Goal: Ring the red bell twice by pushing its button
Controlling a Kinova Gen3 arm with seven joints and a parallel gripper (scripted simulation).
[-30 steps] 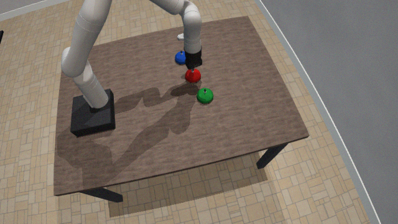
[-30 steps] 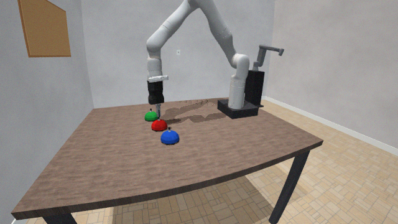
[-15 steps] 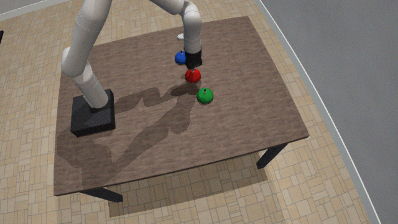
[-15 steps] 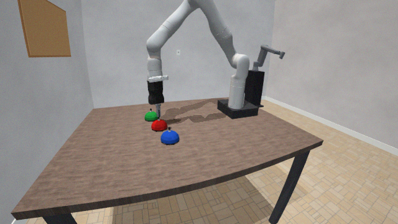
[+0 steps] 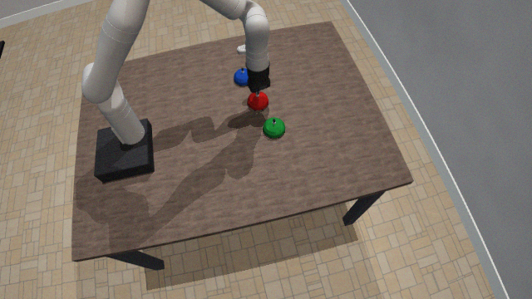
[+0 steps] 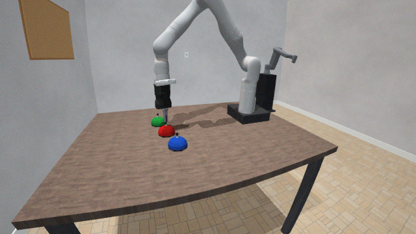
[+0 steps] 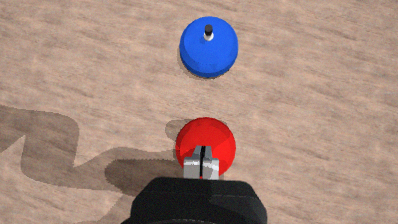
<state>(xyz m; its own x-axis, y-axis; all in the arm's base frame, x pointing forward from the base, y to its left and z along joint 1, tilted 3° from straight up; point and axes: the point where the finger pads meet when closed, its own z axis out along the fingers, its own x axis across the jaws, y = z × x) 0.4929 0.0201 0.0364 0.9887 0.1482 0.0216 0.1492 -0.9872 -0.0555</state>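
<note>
My hand is 5 cm above the red bell. Round my hand: green bell 2 cm ahead, 14 cm to the right, 5 cm below; then blue bell 2 cm behind, 14 cm to the left, 5 cm below.
</note>
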